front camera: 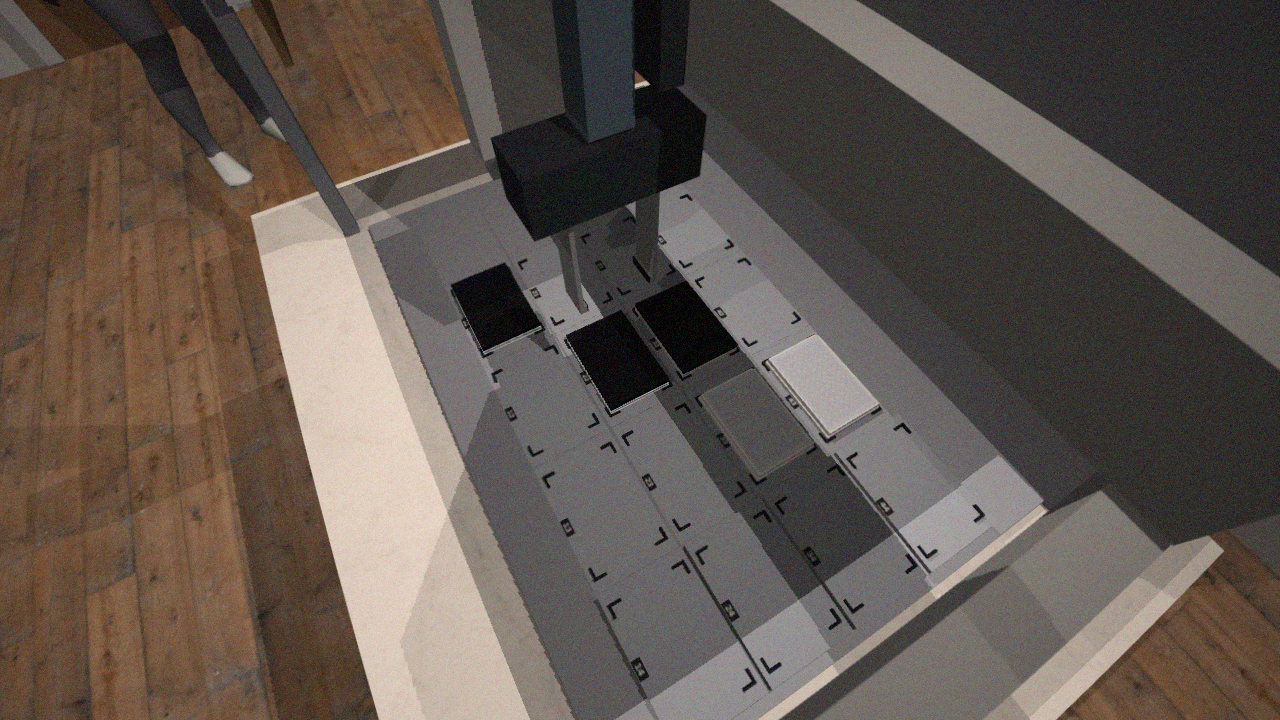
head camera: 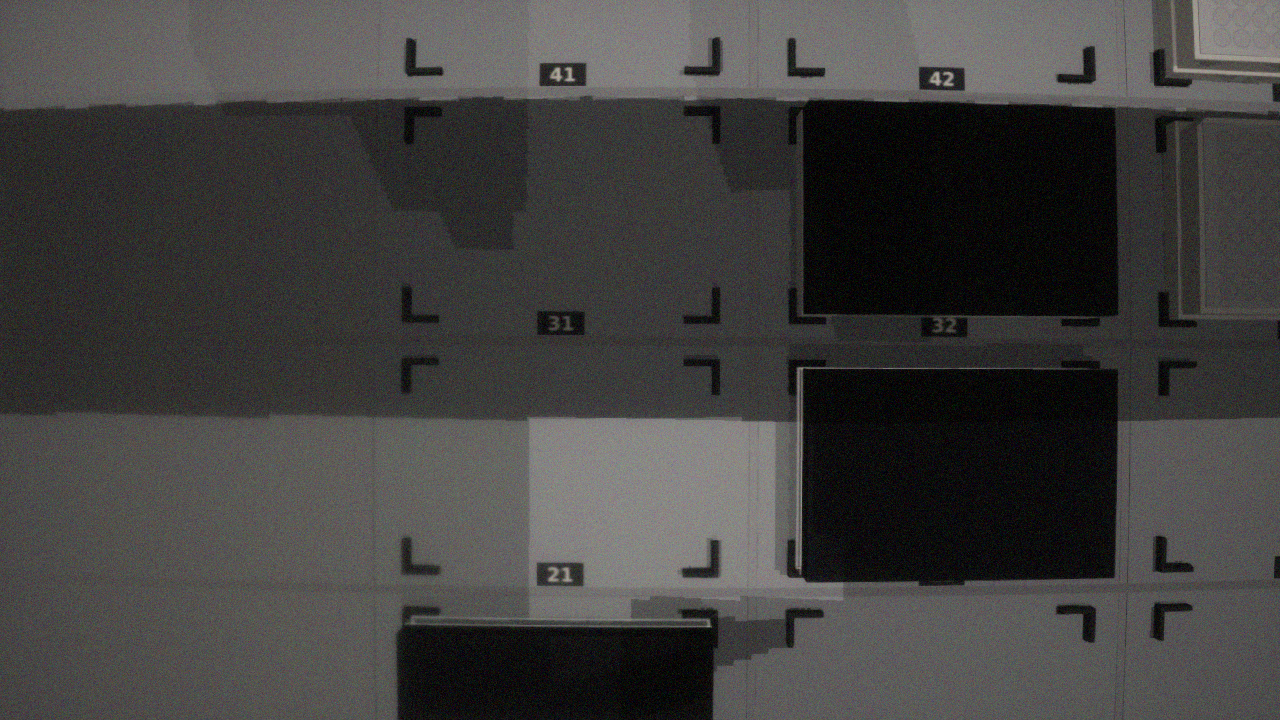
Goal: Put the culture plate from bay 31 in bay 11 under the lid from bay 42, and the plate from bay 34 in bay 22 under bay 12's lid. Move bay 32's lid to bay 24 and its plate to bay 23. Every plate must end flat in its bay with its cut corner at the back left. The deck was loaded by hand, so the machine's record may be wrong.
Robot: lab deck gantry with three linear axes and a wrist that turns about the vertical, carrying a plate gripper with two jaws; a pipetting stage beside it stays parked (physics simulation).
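Places are measured from the robot's base along level axes (x ahead, y left, z up), in millimetres.
Pixels of known places: gripper, fingertip midpoint: (front camera: 611, 286); robot's base, origin of the base link: (front camera: 453, 291).
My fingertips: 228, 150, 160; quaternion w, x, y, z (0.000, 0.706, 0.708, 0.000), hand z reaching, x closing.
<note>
For each thing: its top centre in the pictures, then the offset to it from my fingertips, as dx, dy, dz.
- black-lidded plate, middle of its top: (front camera: 494, 302) -164, -107, -143
- third black-topped piece, middle of its top: (head camera: 966, 207) (front camera: 685, 323) +0, +107, -143
- grey translucent plate, middle of its top: (front camera: 756, 418) +164, +107, -146
- white plate, middle of its top: (front camera: 823, 380) +164, +214, -146
A black-lidded plate (front camera: 496, 307) (head camera: 554, 676) sits in bay 11. Another (front camera: 617, 360) (head camera: 957, 474) sits in bay 22, with a thin pale edge under its black lid. A third black-topped piece (front camera: 686, 328) (head camera: 957, 210) sits in bay 32. All three look flat; their cut corners cannot be made out. Bays 31 and 42 show bare brackets in the head view. Bays 12, 23, 24 and 34 show bare brackets in the front view. My gripper (front camera: 615, 290) is open, its jaws apart and empty, raised above the deck behind the bay 22 plate. The jaws do not show in the head view.
A grey translucent plate (front camera: 756, 422) (head camera: 1239, 214) stands in bay 33. A white plate (front camera: 825, 385) (head camera: 1239, 31) stands in bay 43, beside it. The dark gripper body hangs over the back of the deck. A raised pale rim runs along the deck's edges.
</note>
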